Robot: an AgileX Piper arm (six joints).
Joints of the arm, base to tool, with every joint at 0 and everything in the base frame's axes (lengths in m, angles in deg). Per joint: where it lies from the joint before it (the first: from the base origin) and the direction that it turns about. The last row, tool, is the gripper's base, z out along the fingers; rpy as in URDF.
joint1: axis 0 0 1 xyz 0 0 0.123
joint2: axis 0 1 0 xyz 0 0 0
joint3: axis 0 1 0 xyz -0.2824 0 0.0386
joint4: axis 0.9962 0 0.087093 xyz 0.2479 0 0.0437
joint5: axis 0 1 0 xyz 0 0 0
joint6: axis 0.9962 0 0.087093 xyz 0.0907 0 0.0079
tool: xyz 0 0 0 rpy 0 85 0
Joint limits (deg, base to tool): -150..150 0..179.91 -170..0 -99.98..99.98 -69.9..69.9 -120..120
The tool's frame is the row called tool.
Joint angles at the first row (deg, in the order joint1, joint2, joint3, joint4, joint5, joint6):
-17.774 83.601 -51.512 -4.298 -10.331 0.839
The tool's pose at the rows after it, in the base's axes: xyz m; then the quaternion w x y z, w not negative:
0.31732 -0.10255 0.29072 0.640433 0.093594 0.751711 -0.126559
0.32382 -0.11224 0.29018 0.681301 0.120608 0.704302 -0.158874
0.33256 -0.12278 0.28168 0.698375 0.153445 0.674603 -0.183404
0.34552 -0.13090 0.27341 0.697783 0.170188 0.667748 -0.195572
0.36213 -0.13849 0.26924 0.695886 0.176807 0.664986 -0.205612
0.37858 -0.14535 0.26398 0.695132 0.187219 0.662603 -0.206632
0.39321 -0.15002 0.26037 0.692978 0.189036 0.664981 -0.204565
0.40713 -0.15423 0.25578 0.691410 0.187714 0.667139 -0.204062
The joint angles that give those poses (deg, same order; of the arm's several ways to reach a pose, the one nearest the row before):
-17.774 85.027 -50.755 1.399 -20.786 -5.315
-17.772 87.814 -50.754 9.819 -31.215 -11.720
-17.773 91.666 -51.544 15.722 -38.668 -14.716
-17.774 95.498 -53.998 18.742 -40.989 -16.345
-17.774 99.312 -57.957 20.767 -41.384 -18.187
-17.774 103.051 -61.935 22.317 -41.384 -18.665
-17.774 106.029 -65.632 22.821 -40.296 -19.027
-17.773 108.974 -69.129 22.983 -39.479 -19.433

